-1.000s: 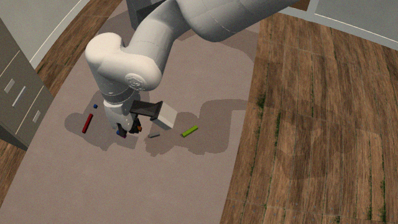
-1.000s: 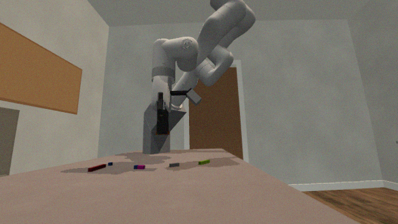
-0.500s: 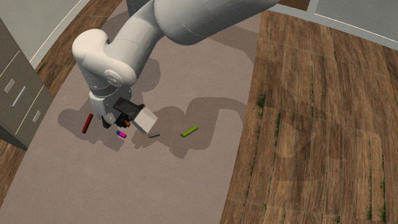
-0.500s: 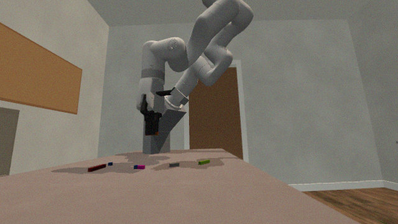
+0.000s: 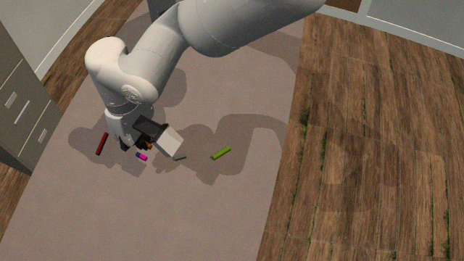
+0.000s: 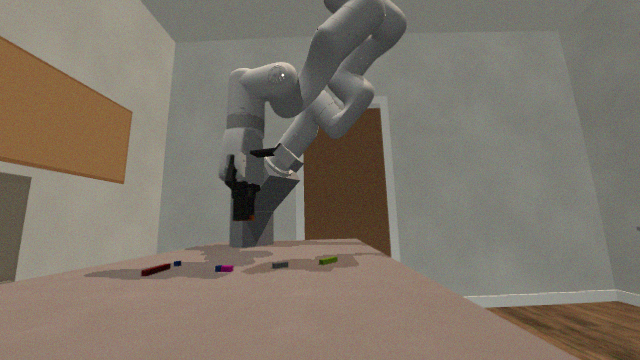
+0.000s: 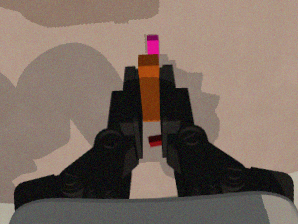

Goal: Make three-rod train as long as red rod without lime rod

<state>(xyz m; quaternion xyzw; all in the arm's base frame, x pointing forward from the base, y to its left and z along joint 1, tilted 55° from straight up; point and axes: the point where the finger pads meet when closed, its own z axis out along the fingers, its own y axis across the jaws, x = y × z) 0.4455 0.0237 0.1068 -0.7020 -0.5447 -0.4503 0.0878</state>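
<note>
My gripper is now 11 cm above the magenta rod and 3 cm to the left of it. The rest, counted from my hand: grey rod 11 cm below, 6 cm to the left, 4 cm behind; orange rod 2 cm below; red rod 17 cm to the right, 11 cm below, 3 cm ahead.
</note>
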